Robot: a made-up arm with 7 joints. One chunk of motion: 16 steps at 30 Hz.
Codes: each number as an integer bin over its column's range. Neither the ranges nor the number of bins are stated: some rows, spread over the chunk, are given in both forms.
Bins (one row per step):
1: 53 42 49 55 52 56 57
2: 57 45 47 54 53 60 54
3: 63 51 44 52 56 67 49
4: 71 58 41 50 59 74 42
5: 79 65 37 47 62 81 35
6: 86 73 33 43 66 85 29
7: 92 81 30 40 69 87 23
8: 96 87 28 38 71 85 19
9: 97 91 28 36 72 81 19
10: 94 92 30 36 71 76 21
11: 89 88 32 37 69 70 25
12: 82 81 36 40 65 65 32
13: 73 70 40 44 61 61 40
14: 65 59 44 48 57 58 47
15: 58 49 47 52 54 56 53
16: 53 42 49 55 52 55 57
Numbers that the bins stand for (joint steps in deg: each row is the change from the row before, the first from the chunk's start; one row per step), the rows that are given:
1: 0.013 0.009 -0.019 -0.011 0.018 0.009 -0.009
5: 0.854 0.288 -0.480 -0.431 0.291 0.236 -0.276
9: 1.435 0.603 -0.825 -1.009 0.564 0.236 -0.470
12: 0.951 0.482 -0.518 -0.799 0.373 0.091 -0.312
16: 0.013 0.009 -0.019 -0.011 0.018 0.000 -0.009
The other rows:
2: 0.142 0.045 -0.096 -0.064 0.045 0.045 -0.045
3: 0.336 0.118 -0.211 -0.169 0.127 0.109 -0.106
4: 0.595 0.203 -0.326 -0.274 0.209 0.173 -0.191
6: 1.080 0.385 -0.633 -0.641 0.400 0.273 -0.348
7: 1.274 0.482 -0.748 -0.799 0.482 0.291 -0.421
8: 1.403 0.555 -0.825 -0.904 0.536 0.273 -0.470
10: 1.338 0.615 -0.748 -1.009 0.536 0.191 -0.445
11: 1.177 0.567 -0.672 -0.957 0.482 0.136 -0.397
13: 0.660 0.348 -0.365 -0.589 0.264 0.055 -0.215
14: 0.401 0.215 -0.211 -0.379 0.155 0.027 -0.130
15: 0.175 0.094 -0.096 -0.169 0.073 0.009 -0.058

